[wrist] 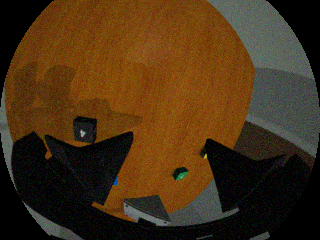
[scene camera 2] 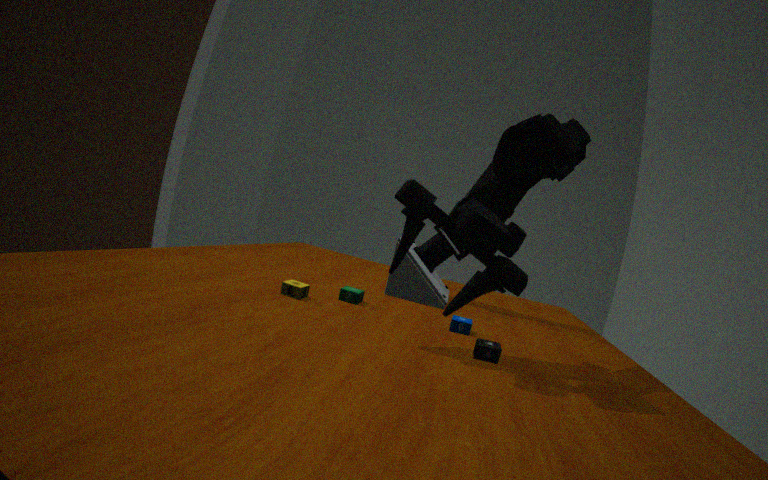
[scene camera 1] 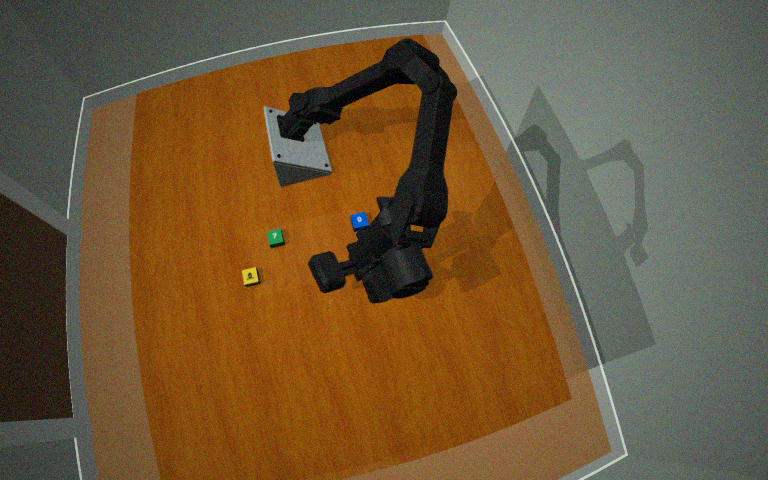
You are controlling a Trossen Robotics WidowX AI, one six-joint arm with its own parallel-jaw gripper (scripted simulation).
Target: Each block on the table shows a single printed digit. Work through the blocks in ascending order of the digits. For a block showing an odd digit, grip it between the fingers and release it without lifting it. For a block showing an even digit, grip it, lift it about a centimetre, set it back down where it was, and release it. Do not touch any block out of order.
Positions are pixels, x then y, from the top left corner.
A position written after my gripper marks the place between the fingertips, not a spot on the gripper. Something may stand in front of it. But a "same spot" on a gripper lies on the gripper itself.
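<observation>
My gripper is there in scene camera 1 (344, 281). The wrist view and scene camera 2 show my gripper as well, and on it (wrist: 89, 172) and (scene camera 2: 480, 278) are the same spot.
</observation>
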